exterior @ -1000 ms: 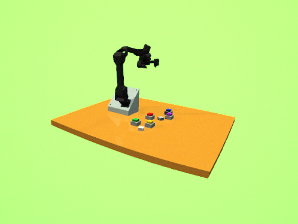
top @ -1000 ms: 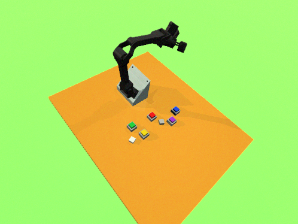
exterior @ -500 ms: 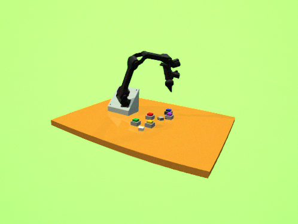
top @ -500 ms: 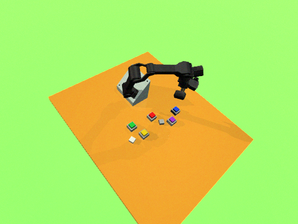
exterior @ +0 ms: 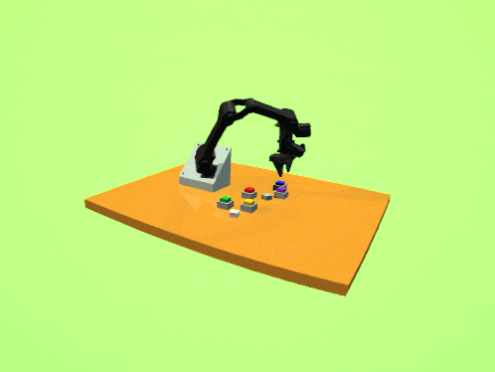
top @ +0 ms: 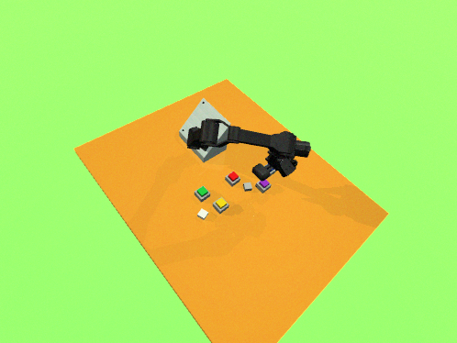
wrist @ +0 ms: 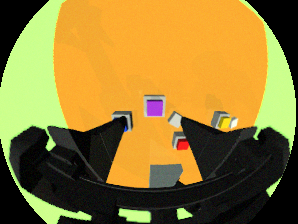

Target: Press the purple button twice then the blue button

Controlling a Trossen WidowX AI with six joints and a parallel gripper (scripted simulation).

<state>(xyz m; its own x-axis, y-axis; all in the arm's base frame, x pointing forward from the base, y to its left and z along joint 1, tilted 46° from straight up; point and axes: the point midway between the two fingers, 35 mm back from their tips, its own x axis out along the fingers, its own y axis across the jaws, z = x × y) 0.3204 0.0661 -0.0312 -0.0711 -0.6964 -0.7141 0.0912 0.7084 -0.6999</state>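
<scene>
Right now the purple button is 10 mm behind my gripper tip and 70 mm below it. From my gripper tip the other things lie so: small grey block: 50 mm behind, 60 mm to the right, 90 mm below; then blue button: 40 mm behind, 80 mm to the left, 70 mm below; then red button: 120 mm behind, 80 mm to the right, 70 mm below.
</scene>
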